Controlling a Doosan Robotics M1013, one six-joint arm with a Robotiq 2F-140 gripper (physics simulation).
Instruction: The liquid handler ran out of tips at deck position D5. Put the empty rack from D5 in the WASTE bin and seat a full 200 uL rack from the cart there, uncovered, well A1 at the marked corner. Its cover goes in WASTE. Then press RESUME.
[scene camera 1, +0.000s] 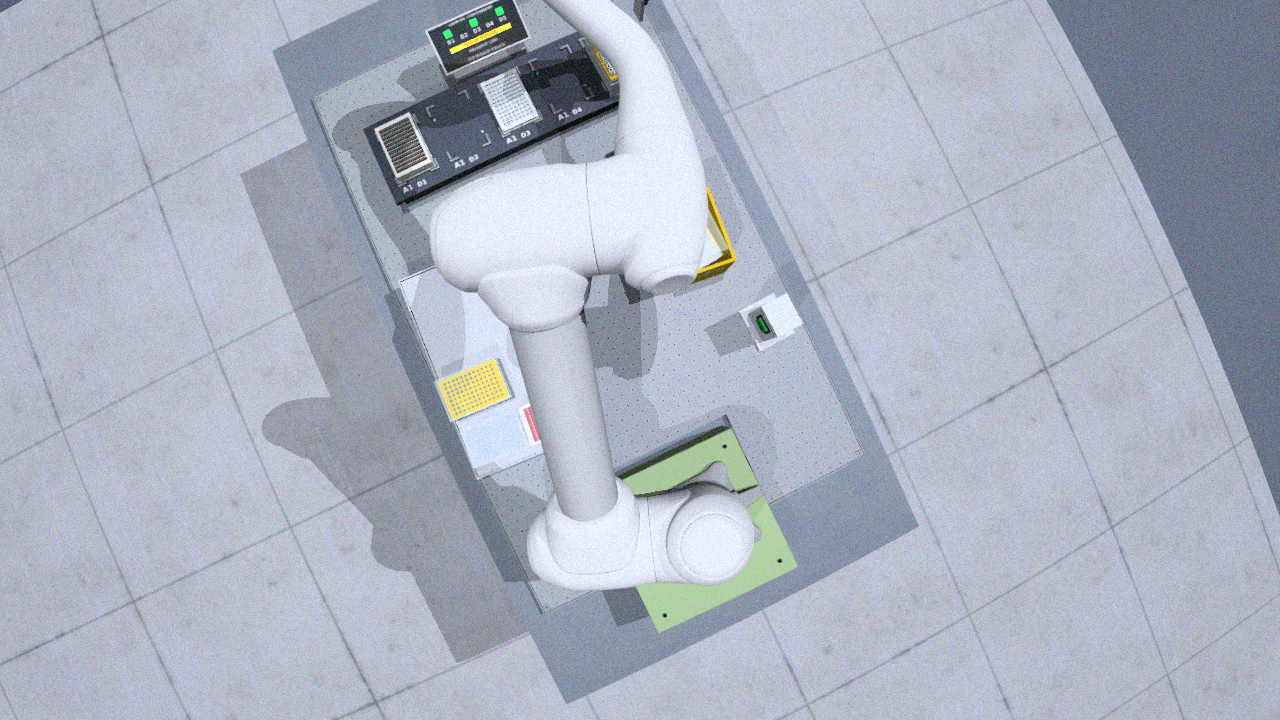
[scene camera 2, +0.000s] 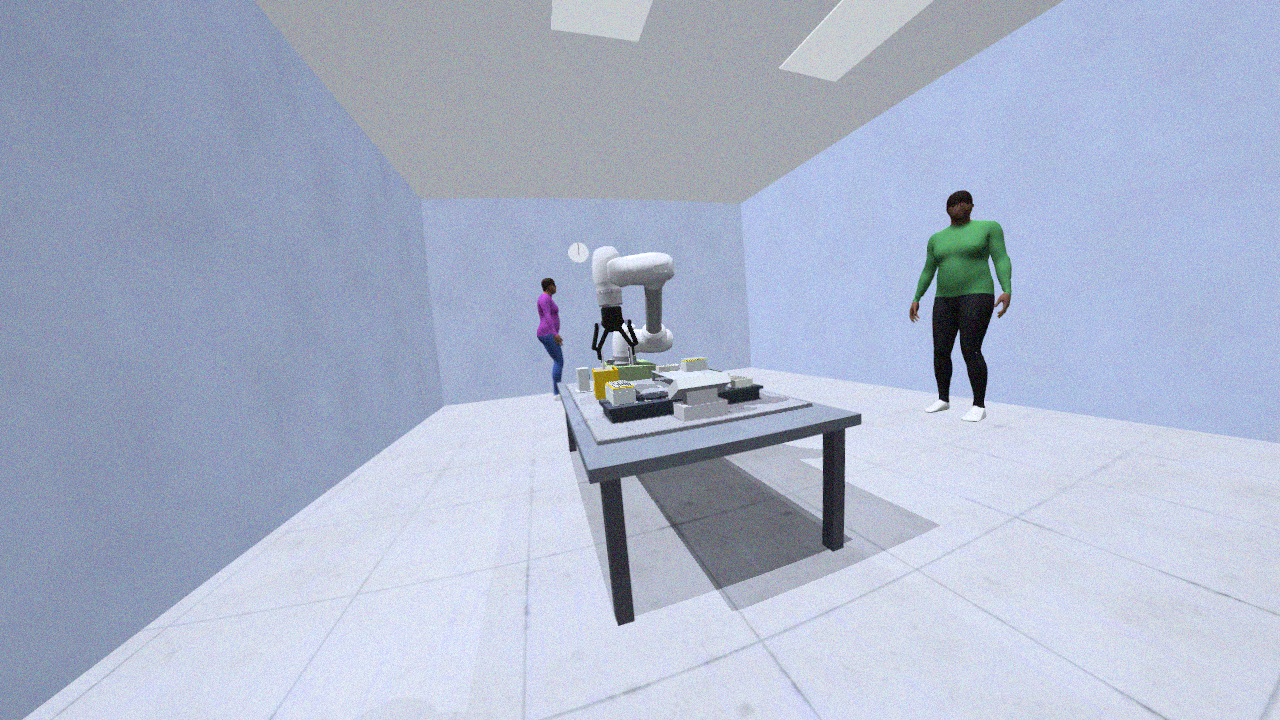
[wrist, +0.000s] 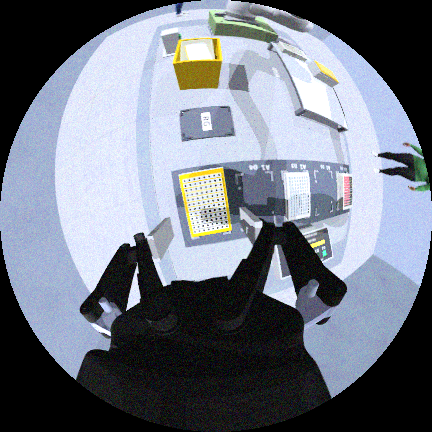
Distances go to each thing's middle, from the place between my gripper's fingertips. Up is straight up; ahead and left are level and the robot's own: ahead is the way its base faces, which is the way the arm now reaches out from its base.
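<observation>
The white box with green button (scene camera 1: 769, 320) is 68 cm behind my hand, 3 cm to the right of it and 12 cm below it. Then I consider the yellow waste bin (scene camera 1: 728, 259), which is 12 cm lower than my hand, 5 cm to the left of it and 45 cm behind it.
</observation>
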